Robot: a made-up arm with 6 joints. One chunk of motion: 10 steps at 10 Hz.
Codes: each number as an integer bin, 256 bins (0 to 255) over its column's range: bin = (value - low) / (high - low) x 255, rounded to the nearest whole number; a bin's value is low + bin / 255 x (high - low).
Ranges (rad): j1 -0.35..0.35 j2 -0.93..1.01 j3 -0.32..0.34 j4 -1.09..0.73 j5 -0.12..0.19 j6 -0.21..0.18
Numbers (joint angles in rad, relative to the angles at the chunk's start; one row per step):
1: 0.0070 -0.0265 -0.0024 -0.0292 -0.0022 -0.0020
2: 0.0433 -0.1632 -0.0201 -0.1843 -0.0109 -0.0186
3: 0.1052 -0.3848 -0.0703 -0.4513 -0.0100 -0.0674
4: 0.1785 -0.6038 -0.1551 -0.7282 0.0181 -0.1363
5: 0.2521 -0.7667 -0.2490 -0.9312 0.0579 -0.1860
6: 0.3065 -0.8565 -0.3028 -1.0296 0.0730 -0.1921
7: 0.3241 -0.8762 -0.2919 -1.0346 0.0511 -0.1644
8: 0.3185 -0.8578 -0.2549 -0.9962 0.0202 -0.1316
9: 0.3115 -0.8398 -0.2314 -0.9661 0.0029 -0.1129
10: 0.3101 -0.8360 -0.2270 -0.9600 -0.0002 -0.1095
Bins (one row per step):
1: 130 119 123 149 97 136
2: 143 101 116 127 90 125
3: 166 72 96 89 90 93
4: 193 43 64 51 114 48
5: 219 21 27 22 146 16
6: 239 10 7 8 159 12
7: 246 7 11 8 141 30
8: 244 9 25 13 115 51
9: 241 12 34 17 101 63
10: 240 12 36 18 99 66

